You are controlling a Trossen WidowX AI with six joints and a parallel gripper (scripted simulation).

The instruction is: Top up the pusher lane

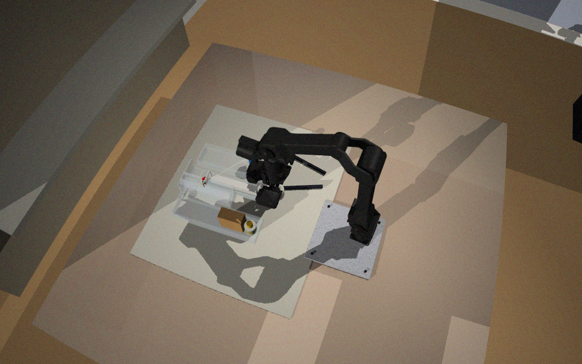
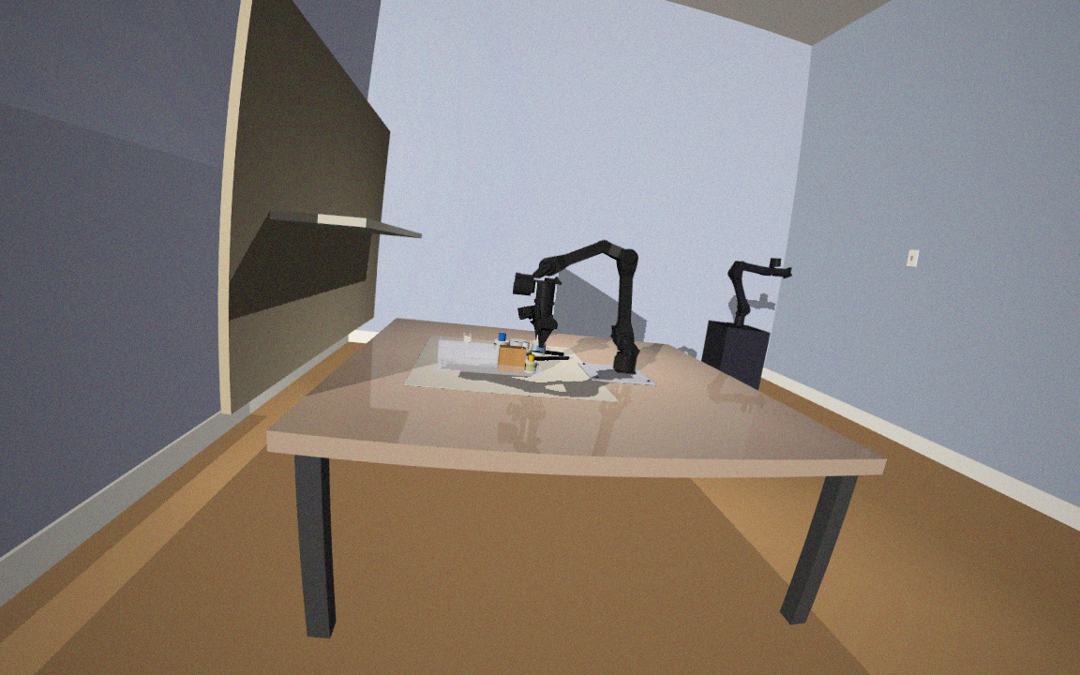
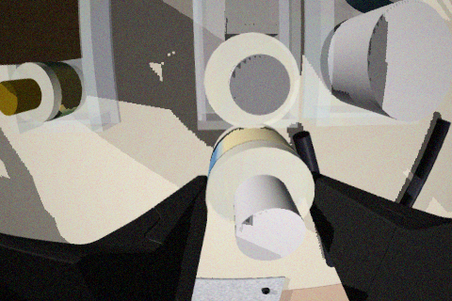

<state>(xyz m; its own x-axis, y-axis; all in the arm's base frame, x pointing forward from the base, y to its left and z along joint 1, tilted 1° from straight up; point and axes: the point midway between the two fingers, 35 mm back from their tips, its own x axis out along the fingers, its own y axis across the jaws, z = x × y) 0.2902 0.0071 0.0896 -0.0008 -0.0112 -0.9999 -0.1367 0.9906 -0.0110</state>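
Right now the brown box is 80 mm ahead of my gripper tip, 140 mm to the left of it and 20 mm below it.
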